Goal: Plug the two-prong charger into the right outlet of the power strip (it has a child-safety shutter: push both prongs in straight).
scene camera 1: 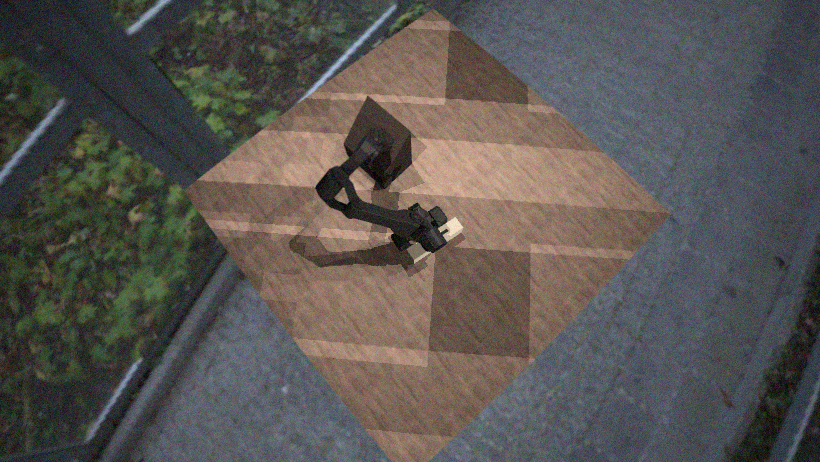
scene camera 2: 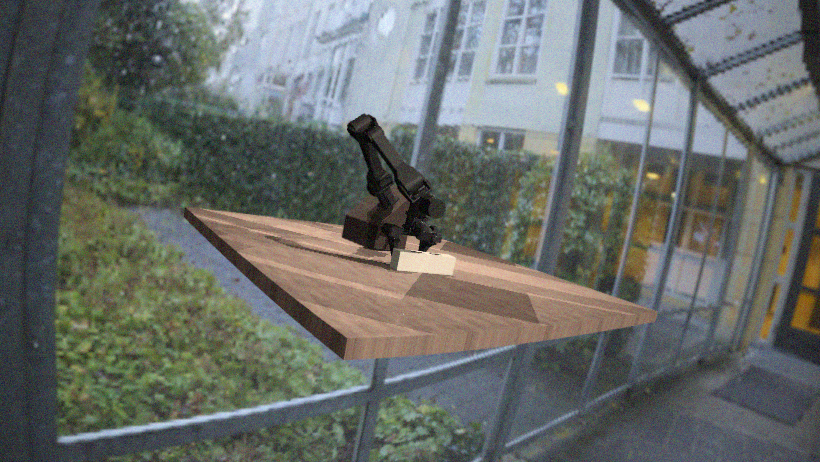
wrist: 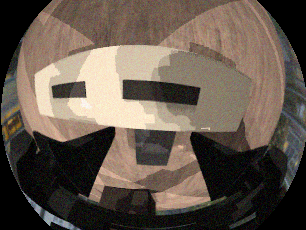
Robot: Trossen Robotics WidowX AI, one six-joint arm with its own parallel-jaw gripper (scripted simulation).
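Note:
A charger (wrist: pixel 153 147) is in view, as is the gripper (scene camera 2: pixel 405 259), which also appears in the wrist view (wrist: pixel 153 133). The gripper is open and holds nothing.

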